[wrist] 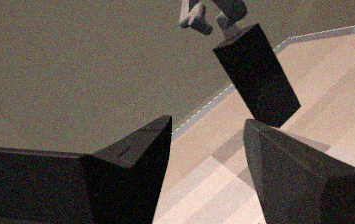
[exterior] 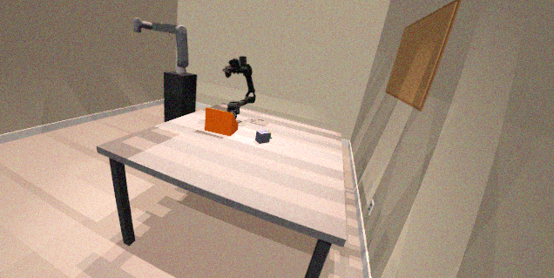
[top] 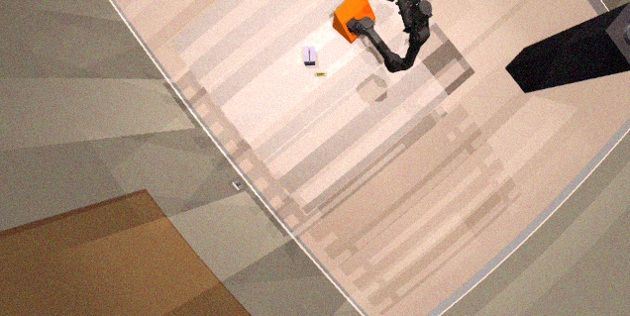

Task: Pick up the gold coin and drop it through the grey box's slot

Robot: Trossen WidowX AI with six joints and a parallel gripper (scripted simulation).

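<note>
Right now the gold coin is 42 cm below my gripper tip, 42 cm ahead of it and 1 cm to the left of it.
</note>
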